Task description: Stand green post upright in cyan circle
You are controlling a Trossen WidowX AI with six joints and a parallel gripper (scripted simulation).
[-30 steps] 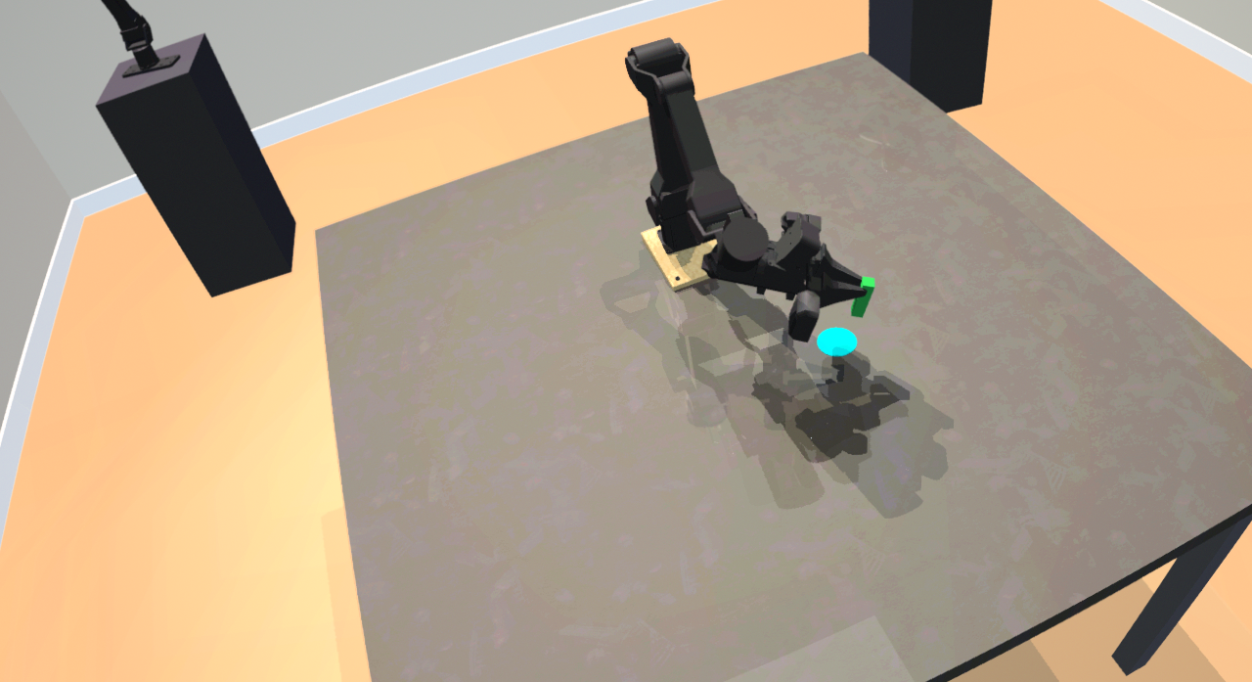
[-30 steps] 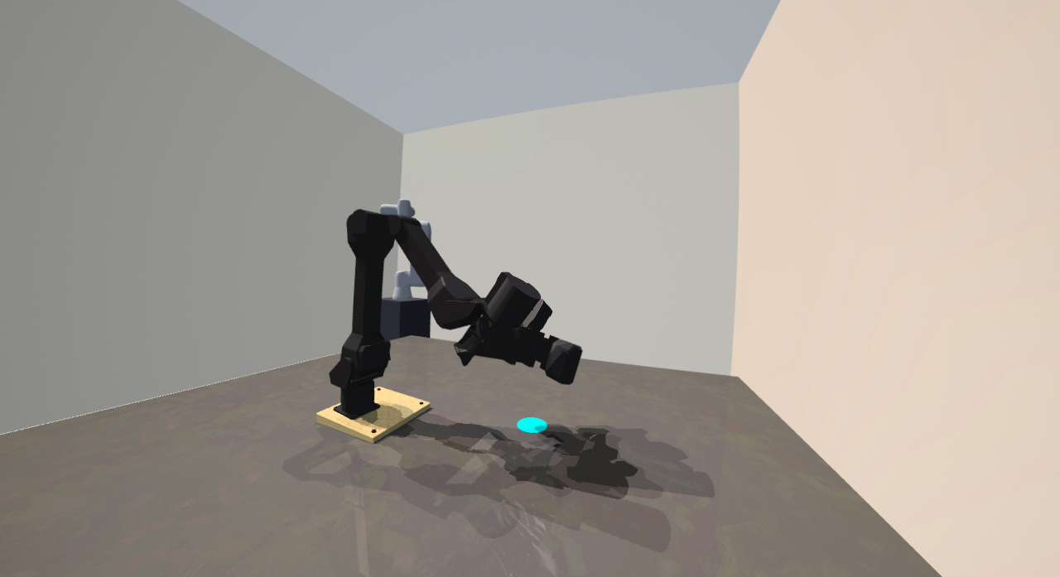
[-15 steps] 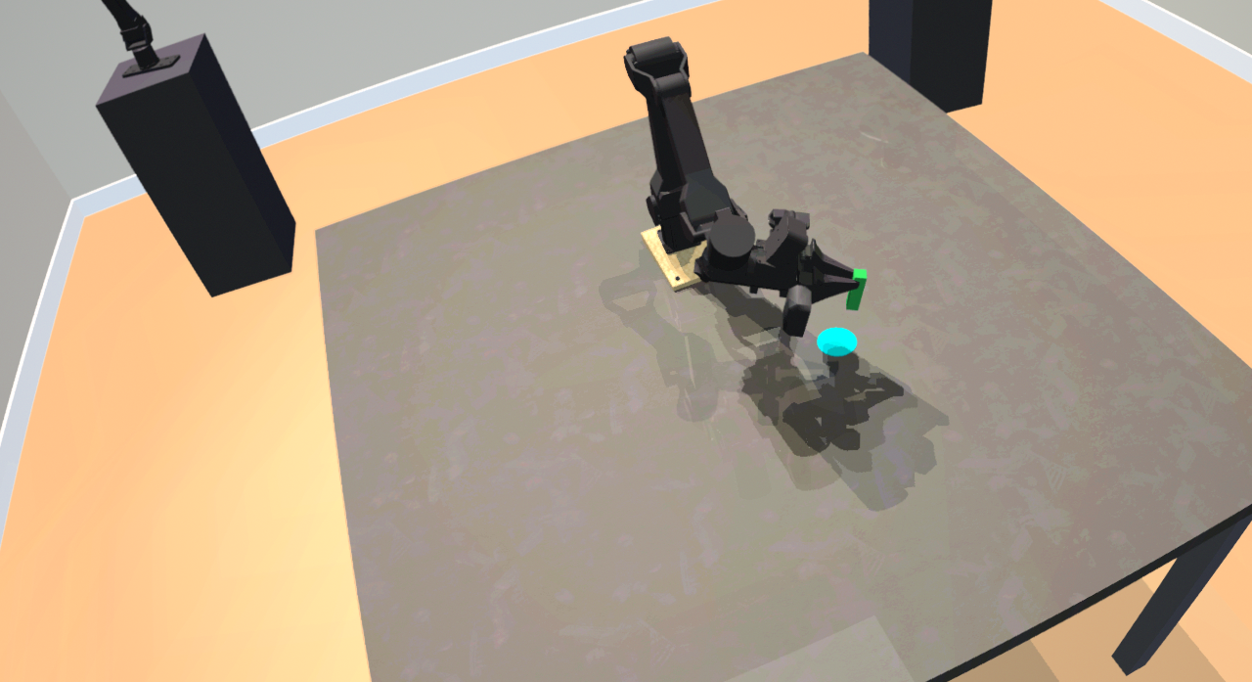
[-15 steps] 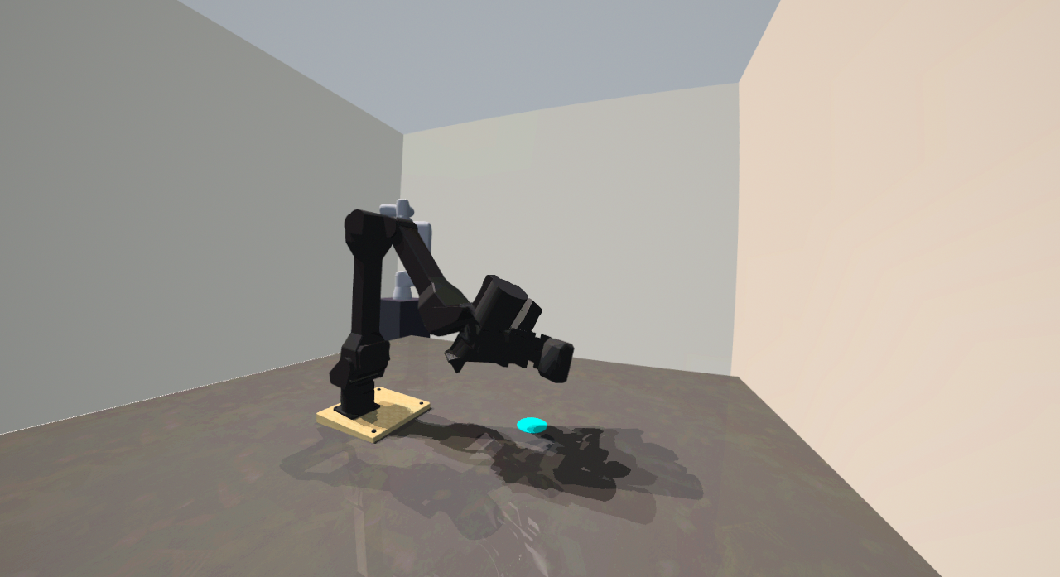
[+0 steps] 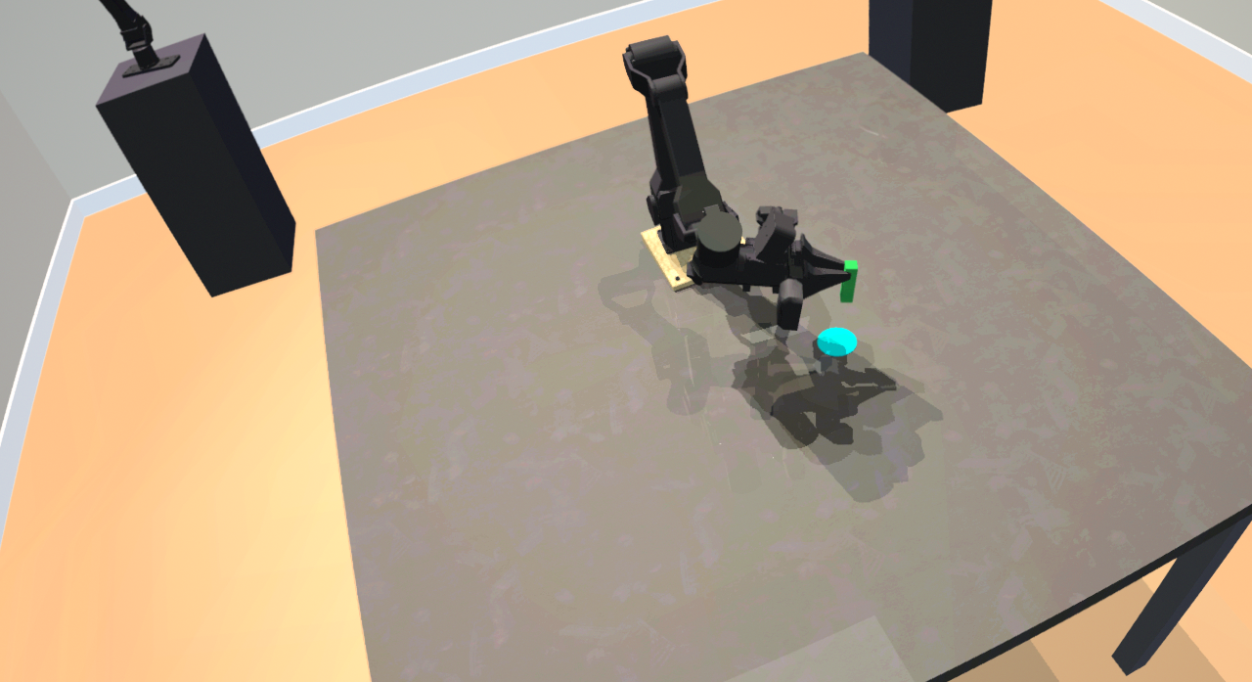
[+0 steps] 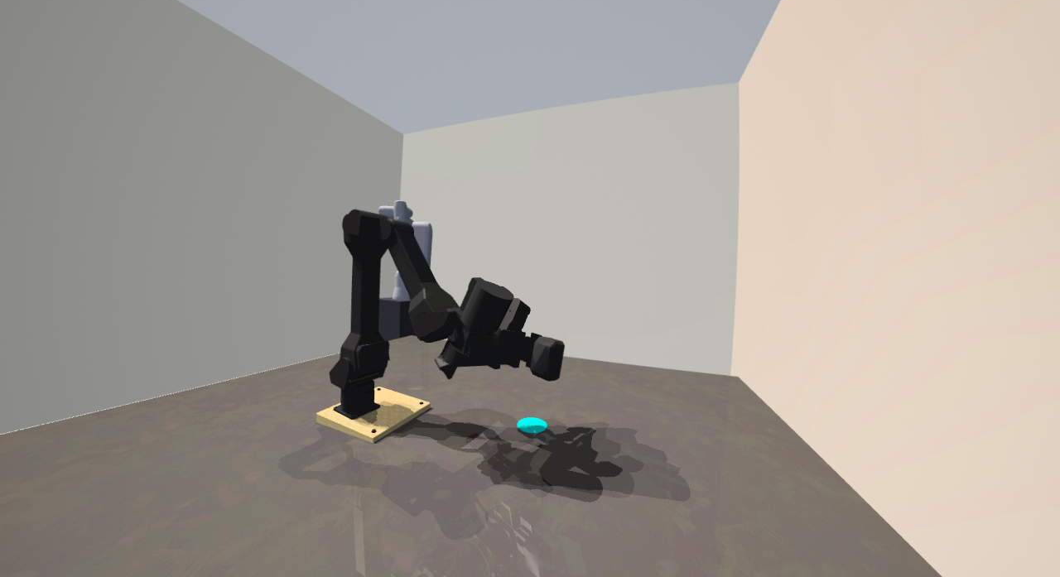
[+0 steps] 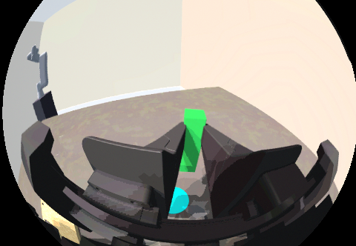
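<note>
My gripper tip is now 160 mm above the cyan circle, 30 mm past it and 10 mm to the left of it. The rest, counted from my gripper tip: green post: 20 mm below.
</note>
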